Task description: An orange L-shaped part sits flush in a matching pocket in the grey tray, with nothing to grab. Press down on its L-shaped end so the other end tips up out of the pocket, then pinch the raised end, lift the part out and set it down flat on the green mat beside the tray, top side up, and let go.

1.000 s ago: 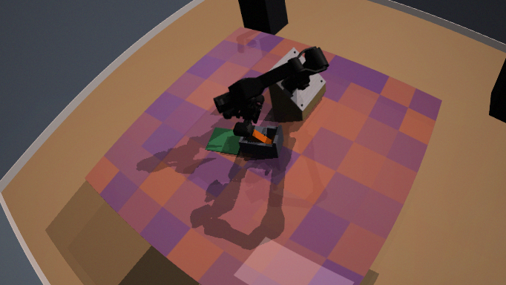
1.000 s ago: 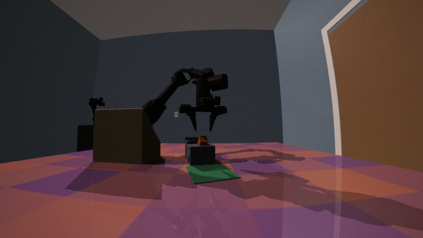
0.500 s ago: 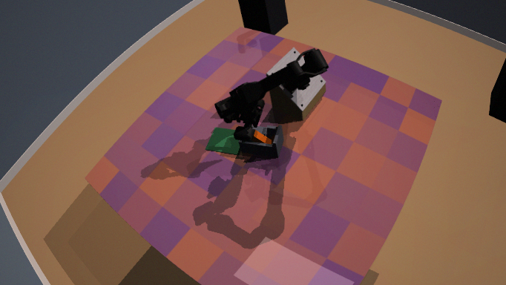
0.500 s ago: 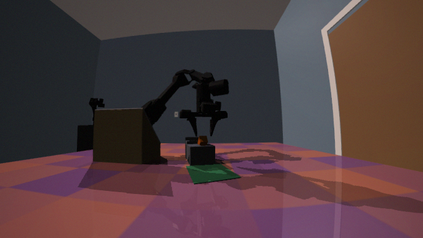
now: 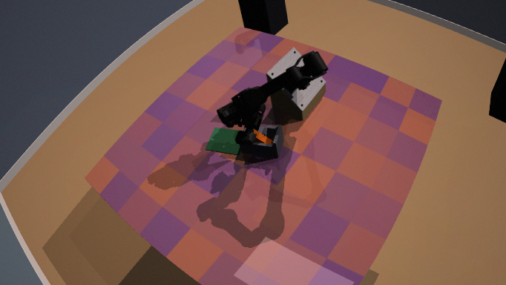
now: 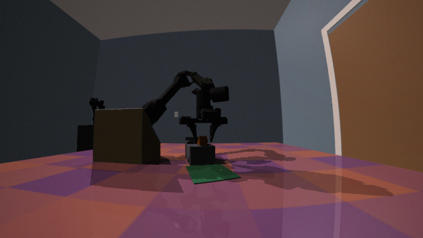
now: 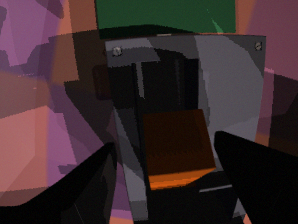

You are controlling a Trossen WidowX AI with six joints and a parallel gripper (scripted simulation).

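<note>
The orange L-shaped part lies 3 cm behind my gripper tip, 3 cm to the left of it and 3 cm below it. Round my gripper tip: green mat (3 cm ahead, 14 cm to the right, 9 cm below).
</note>
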